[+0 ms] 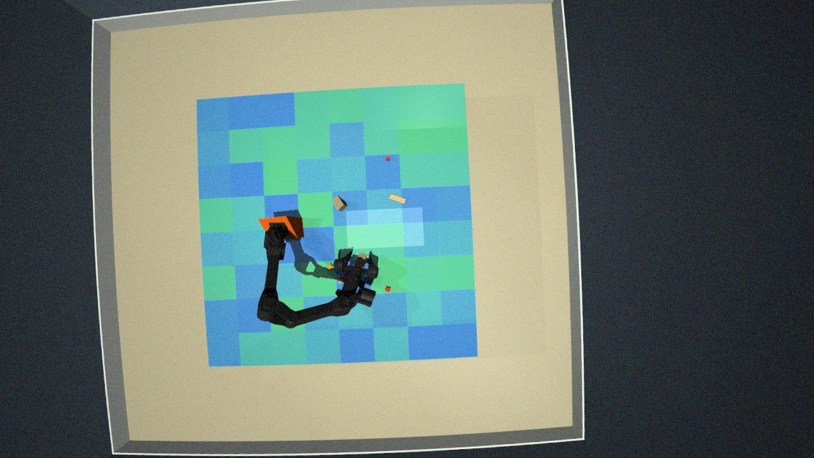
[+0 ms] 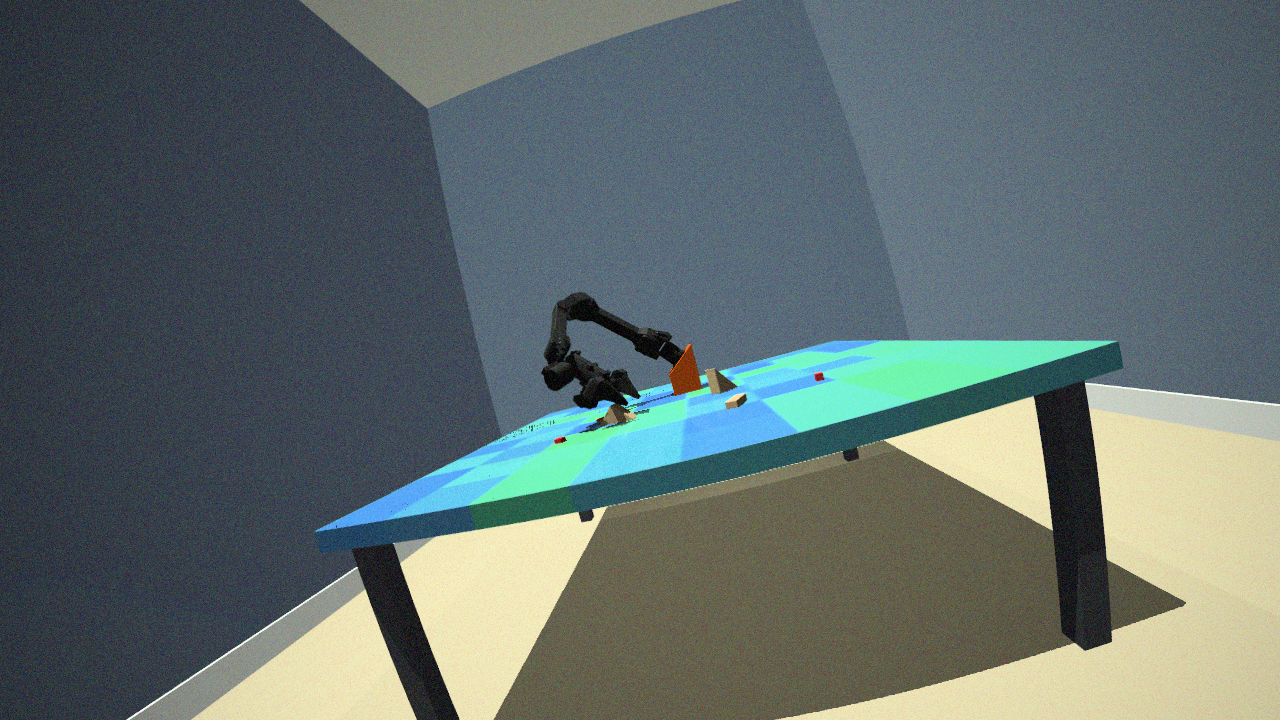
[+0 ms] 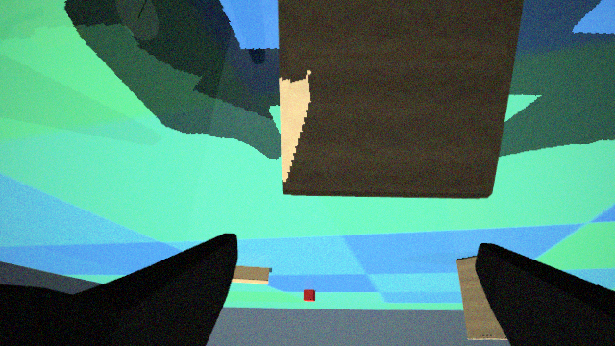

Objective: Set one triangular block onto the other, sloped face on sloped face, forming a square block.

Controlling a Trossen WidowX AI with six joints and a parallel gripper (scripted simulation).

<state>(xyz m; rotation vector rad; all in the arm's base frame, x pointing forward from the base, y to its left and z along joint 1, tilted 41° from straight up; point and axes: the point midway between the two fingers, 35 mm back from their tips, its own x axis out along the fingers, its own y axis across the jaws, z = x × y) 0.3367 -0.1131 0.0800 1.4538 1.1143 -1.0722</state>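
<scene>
Right now the tan triangular block is 10 mm behind my gripper tip, 60 mm to the right of it and 20 mm below it. Also, from my gripper tip: orange bit: 150 mm behind, 70 mm to the right, 40 mm below; then flat tan block: 160 mm ahead, 250 mm to the left, 40 mm below.
</scene>
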